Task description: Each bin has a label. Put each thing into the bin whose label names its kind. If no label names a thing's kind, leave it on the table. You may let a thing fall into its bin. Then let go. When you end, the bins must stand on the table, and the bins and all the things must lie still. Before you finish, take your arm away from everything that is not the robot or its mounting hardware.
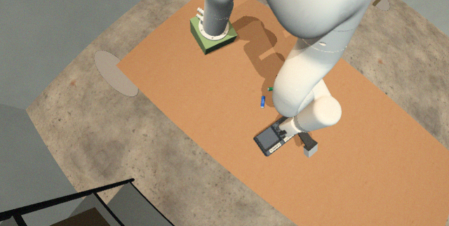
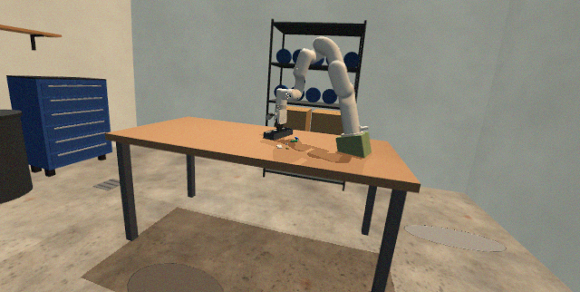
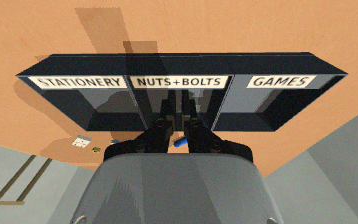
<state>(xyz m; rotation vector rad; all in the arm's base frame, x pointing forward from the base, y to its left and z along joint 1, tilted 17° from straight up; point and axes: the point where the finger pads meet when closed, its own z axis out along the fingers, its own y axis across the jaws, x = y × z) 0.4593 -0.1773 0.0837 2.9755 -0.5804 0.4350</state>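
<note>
My hand is 20 mm above the dark three-part bin. Also, from my hand: blue battery: 130 mm behind, 50 mm to the left, 30 mm below; then green battery: 120 mm to the left, 120 mm behind, 30 mm below; then metal nut: 200 mm to the left, 80 mm behind, 30 mm below.
</note>
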